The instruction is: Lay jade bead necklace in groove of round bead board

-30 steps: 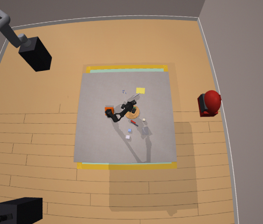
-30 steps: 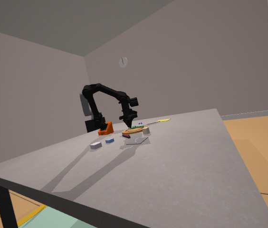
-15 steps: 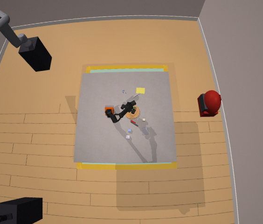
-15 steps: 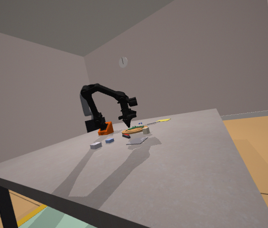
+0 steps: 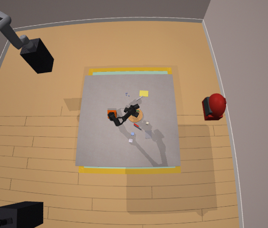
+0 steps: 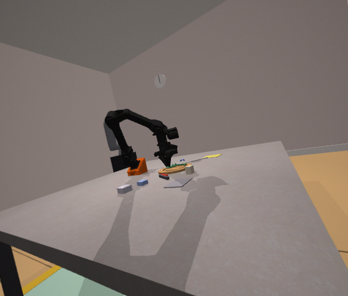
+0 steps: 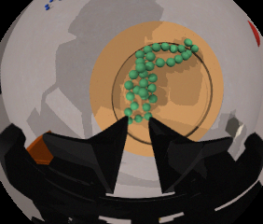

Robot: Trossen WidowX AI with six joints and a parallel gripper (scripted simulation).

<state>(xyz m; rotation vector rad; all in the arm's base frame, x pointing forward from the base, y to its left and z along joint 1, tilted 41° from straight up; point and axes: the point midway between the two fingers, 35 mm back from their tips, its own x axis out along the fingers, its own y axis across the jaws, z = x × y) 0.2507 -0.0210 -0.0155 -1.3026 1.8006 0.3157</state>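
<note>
Right now the round wooden bead board is 40 mm ahead of my gripper tip and 10 mm below it. Also, from my gripper tip: beige cube (190 mm ahead, 130 mm to the right); then red-handled tool (60 mm ahead, 160 mm to the right, 20 mm below); then blue block (250 mm to the right, 10 mm below).
</note>
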